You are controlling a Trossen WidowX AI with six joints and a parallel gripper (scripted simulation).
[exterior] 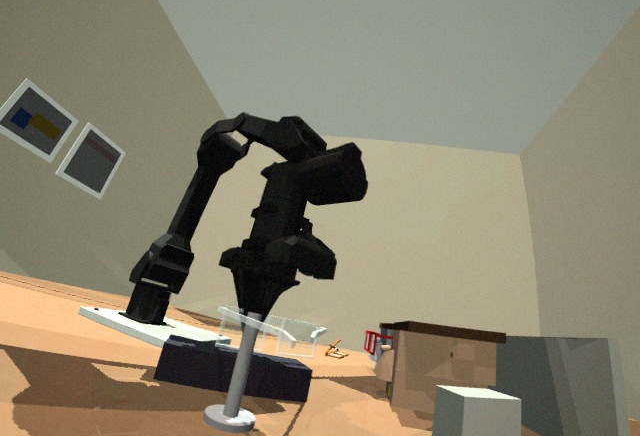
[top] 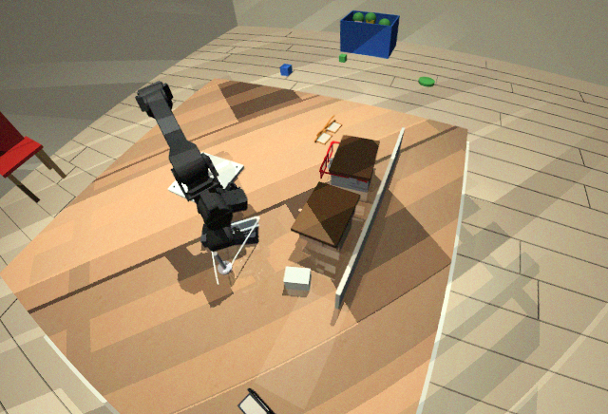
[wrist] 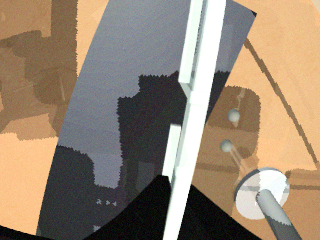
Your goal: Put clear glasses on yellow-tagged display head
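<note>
The dark case lies 40 mm below my gripper tip, 20 mm to the left of it and 10 mm behind it. The rest, counted from my gripper tip: white block 230 mm ahead, 30 mm below, 10 mm to the right; round white base 70 mm to the right, 30 mm below, 30 mm ahead; long white panel 330 mm ahead, 270 mm to the left.
</note>
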